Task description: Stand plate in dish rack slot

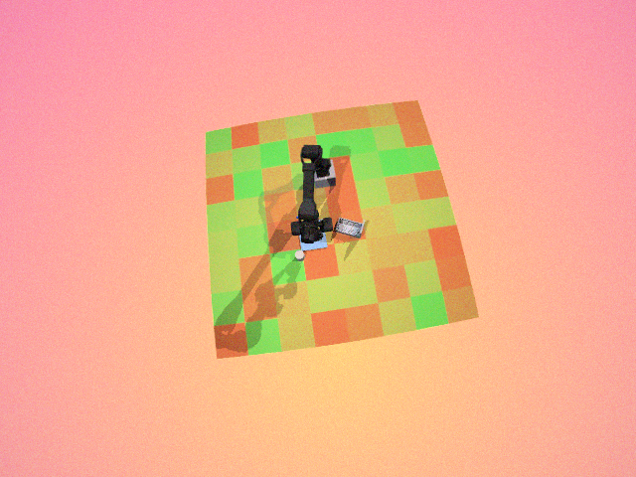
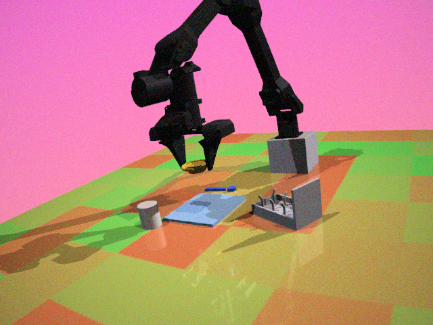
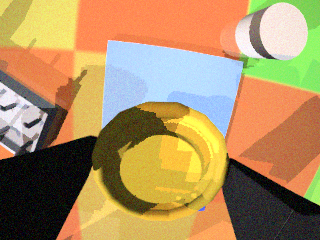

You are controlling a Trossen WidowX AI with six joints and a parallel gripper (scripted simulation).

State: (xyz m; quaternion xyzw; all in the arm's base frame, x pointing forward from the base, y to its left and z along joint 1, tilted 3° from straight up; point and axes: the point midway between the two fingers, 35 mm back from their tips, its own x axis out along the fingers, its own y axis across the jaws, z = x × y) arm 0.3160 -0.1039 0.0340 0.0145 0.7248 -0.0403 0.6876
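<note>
Now: the grey dish rack 180 mm to the left of my gripper tip, 80 mm below it and 20 mm behind it. The rest, counted from my gripper tip: light blue mat 100 mm below, 20 mm behind, 10 mm to the right; white cylinder 90 mm to the right, 80 mm below, 80 mm ahead; yellow plate 10 mm above.
</note>
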